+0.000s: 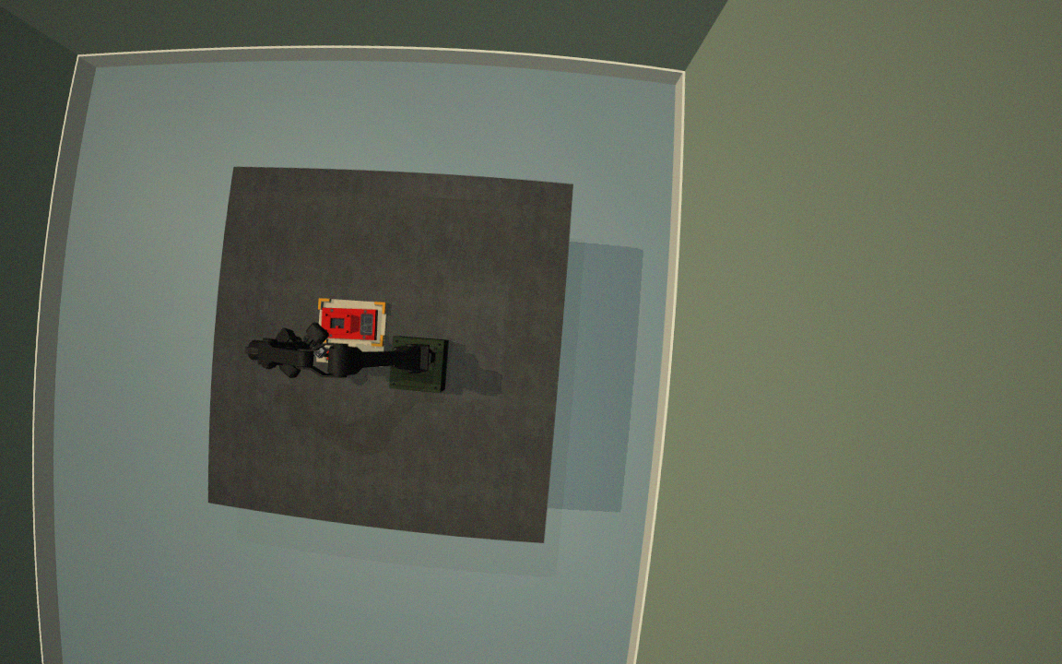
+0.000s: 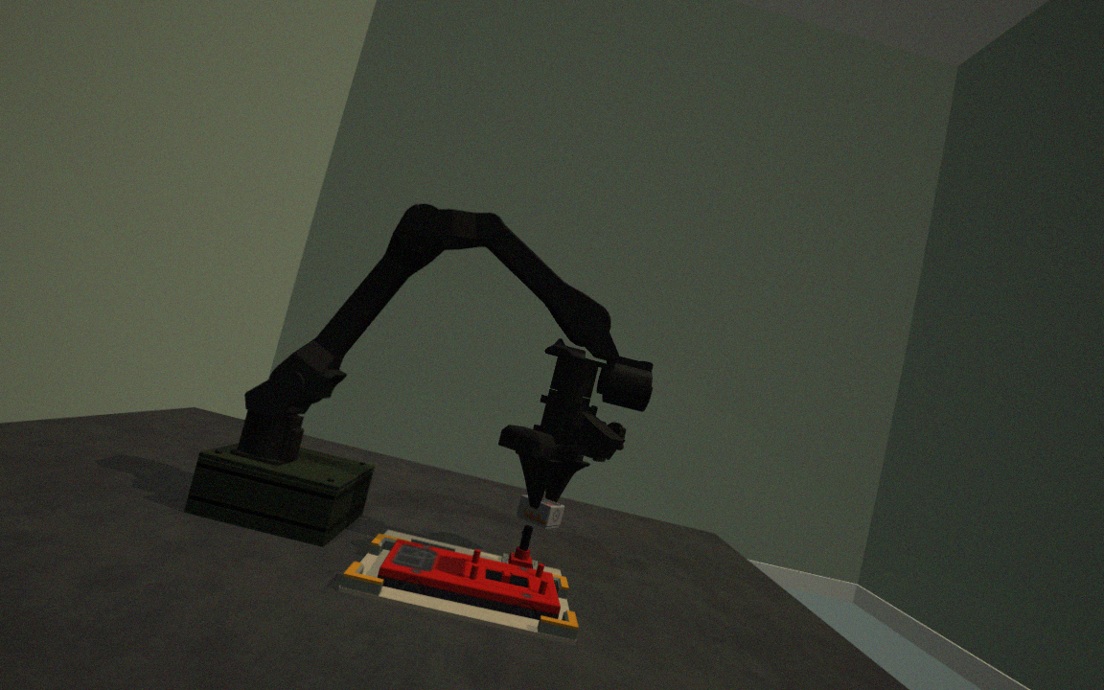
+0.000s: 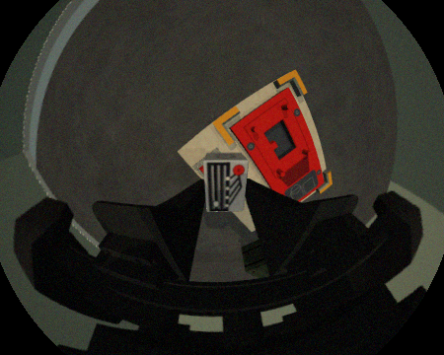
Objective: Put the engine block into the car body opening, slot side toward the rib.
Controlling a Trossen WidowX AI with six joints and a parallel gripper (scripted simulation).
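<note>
Now: the beige base plate 80 mm to the right of my gripper tip, 80 mm below it and 60 mm behind it. The rest, counted from my gripper tip: grey engine block: 10 mm below; then black post: 60 mm below, 20 mm to the left, 10 mm behind.
</note>
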